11 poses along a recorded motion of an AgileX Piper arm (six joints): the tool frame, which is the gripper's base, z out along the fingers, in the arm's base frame.
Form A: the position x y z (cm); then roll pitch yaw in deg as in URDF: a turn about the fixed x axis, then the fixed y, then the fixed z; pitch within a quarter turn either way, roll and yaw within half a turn.
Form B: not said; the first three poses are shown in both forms.
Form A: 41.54 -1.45 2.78 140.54 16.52 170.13
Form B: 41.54 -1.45 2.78 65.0 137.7 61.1
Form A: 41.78 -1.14 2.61 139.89 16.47 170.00
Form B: 41.78 -1.14 2.61 65.4 137.2 61.4
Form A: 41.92 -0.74 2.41 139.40 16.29 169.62
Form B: 41.92 -0.74 2.41 65.8 136.8 61.5
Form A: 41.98 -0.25 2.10 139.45 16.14 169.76
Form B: 41.98 -0.25 2.10 66.0 136.9 61.8
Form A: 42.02 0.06 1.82 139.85 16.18 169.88
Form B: 42.02 0.06 1.82 65.8 137.2 61.6
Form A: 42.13 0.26 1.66 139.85 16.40 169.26
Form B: 42.13 0.26 1.66 65.5 137.2 60.8
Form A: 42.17 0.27 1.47 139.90 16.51 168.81
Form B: 42.17 0.27 1.47 65.3 137.2 60.2
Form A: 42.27 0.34 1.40 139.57 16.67 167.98
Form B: 42.27 0.34 1.40 65.2 136.8 59.4
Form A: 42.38 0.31 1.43 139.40 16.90 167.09
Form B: 42.38 0.31 1.43 65.0 136.6 58.4
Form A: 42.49 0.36 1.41 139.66 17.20 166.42
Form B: 42.49 0.36 1.41 64.4 136.7 57.2
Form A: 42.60 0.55 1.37 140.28 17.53 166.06
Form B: 42.60 0.55 1.37 63.7 137.2 56.1
